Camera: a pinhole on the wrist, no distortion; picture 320 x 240 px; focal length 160.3 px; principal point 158.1 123.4 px. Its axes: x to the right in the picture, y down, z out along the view. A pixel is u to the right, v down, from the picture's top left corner.
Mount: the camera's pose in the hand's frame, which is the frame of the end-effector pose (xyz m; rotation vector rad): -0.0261 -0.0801 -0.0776 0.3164 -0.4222 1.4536
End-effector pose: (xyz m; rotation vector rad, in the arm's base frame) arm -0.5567 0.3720 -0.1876 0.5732 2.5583 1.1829
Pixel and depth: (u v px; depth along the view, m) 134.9 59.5 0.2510
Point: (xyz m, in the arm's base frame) -0.6051 0.3439 -0.4573
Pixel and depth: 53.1 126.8 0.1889
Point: -0.5618 0.2068 -0.4165
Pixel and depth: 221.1 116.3 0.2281
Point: -0.4902 0.4071 -0.3720
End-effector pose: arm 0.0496 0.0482 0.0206 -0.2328 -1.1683 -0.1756
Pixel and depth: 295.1 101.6 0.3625
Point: -0.2845 0.1770 0.1743
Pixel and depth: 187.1 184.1 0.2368
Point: -0.1687 -0.0455 -0.0342
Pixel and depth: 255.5 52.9 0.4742
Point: -0.3355 0.1185 0.3540
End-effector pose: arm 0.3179 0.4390 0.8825 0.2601 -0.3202 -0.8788
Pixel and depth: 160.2 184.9 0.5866
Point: -0.2506 0.4397 1.1222
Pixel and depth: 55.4 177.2 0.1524
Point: 0.0930 0.3724 0.7948
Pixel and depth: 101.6 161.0 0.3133
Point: -0.0385 0.3386 0.8848
